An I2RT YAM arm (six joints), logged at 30 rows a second.
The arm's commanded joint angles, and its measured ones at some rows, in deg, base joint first. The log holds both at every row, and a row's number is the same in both.
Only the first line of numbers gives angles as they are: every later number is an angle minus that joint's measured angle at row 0.
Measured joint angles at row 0:
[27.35, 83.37, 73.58, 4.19, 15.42, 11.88]
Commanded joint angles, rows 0 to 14:
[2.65, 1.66, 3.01, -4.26, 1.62, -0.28]
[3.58, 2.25, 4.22, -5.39, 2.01, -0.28]
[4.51, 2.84, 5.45, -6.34, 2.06, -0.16]
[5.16, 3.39, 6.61, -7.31, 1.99, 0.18]
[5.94, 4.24, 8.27, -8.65, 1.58, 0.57]
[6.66, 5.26, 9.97, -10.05, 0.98, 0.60]
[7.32, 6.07, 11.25, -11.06, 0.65, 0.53]
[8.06, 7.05, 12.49, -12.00, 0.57, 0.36]
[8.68, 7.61, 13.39, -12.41, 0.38, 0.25]
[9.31, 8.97, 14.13, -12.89, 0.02, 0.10]
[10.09, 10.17, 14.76, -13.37, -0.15, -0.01]
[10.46, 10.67, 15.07, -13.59, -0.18, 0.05]
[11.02, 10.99, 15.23, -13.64, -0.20, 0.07]
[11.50, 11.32, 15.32, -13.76, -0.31, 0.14]
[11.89, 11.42, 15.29, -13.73, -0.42, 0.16]
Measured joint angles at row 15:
[11.09, 10.76, 14.49, -12.59, -0.07, 0.02]
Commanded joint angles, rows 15 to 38:
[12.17, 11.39, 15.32, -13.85, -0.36, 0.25]
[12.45, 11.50, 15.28, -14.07, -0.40, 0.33]
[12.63, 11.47, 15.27, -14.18, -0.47, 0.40]
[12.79, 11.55, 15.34, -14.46, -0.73, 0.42]
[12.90, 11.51, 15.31, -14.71, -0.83, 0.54]
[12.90, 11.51, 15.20, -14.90, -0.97, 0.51]
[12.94, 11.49, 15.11, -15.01, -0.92, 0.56]
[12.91, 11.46, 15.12, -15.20, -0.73, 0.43]
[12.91, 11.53, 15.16, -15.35, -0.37, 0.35]
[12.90, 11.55, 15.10, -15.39, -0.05, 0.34]
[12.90, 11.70, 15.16, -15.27, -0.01, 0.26]
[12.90, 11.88, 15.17, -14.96, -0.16, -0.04]
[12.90, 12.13, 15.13, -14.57, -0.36, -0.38]
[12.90, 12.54, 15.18, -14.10, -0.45, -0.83]
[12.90, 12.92, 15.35, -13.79, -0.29, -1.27]
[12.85, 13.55, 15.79, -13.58, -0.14, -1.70]
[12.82, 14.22, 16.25, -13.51, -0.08, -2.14]
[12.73, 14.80, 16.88, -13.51, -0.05, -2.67]
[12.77, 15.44, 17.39, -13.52, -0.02, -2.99]
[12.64, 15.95, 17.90, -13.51, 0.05, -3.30]
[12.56, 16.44, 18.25, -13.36, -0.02, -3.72]
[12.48, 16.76, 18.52, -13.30, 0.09, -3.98]
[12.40, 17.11, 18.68, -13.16, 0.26, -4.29]
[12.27, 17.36, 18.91, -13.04, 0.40, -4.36]
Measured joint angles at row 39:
[12.48, 16.48, 17.99, -14.56, -0.04, -2.65]
